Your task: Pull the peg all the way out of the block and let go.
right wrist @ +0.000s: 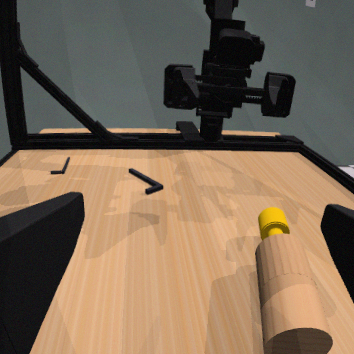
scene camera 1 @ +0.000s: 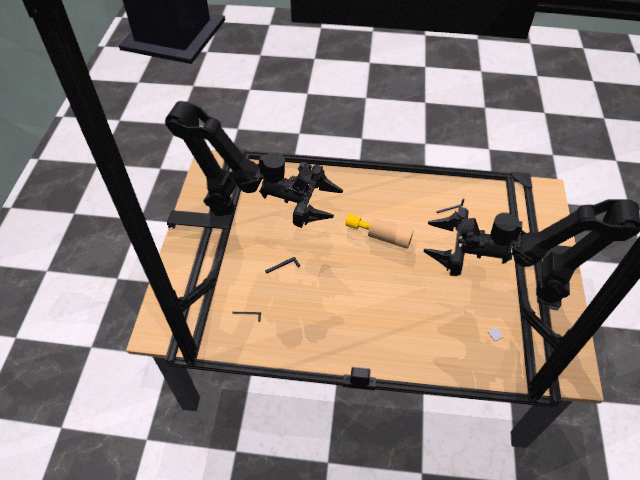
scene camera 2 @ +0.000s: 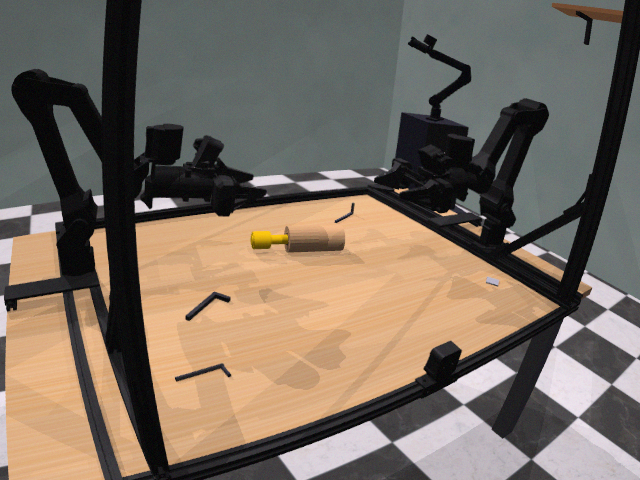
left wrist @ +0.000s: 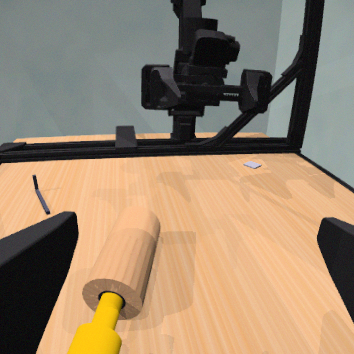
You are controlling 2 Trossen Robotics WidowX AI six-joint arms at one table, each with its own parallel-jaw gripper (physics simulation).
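Places are measured from the left arm's base along level axes (x ahead, y left, z up), in metres.
Pixels of known places: left gripper, fingertip midpoint: [right wrist: 235, 103] [scene camera 1: 338, 203] [scene camera 2: 259, 184] [left wrist: 202, 227]; right gripper, fingertip midpoint: [right wrist: 207, 211] [scene camera 1: 425, 236] [scene camera 2: 386, 187] [left wrist: 217, 101]; left arm's base, link origin: [right wrist: 209, 137] [scene camera 1: 221, 210] [scene camera 2: 77, 271]; right arm's base, link origin: [scene camera 1: 548, 295] [scene camera 2: 491, 242] [left wrist: 182, 137].
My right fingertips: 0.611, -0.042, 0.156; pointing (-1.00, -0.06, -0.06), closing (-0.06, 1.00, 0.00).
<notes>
Ahead of a thing's pixels: the offset from my right fingertips to its top centre, as dx, dy, dz. "pt": to the spot under its first point.
The yellow peg {-0.173, +0.104, -0.129} [scene camera 1: 353, 221] [scene camera 2: 261, 239] [left wrist: 97, 340] [right wrist: 273, 219] has a thick head and a thinner shaft that enters the near end hole of the block in the left wrist view. The block {-0.100, +0.097, -0.119} [scene camera 1: 390, 235] [scene camera 2: 315, 238] [left wrist: 127, 255] [right wrist: 287, 295] is a light wooden cylinder lying on its side on the table. My left gripper [scene camera 1: 337, 203] [scene camera 2: 258, 184] is open and empty, above the table on the peg's side. My right gripper [scene camera 1: 427, 237] [scene camera 2: 388, 186] is open and empty, beyond the block's other end. Neither gripper touches peg or block.
Two black hex keys {-0.367, -0.095, -0.167} [scene camera 1: 282, 264] {-0.411, -0.270, -0.169} [scene camera 1: 247, 312] lie toward the table's front left. A third hex key {+0.052, +0.263, -0.143} [scene camera 1: 449, 208] [scene camera 2: 344, 213] lies behind the block. A small pale square {pt +0.239, -0.132, -0.172} [scene camera 1: 495, 334] [scene camera 2: 492, 281] lies at the right. A black frame [scene camera 1: 382, 167] edges the table.
</notes>
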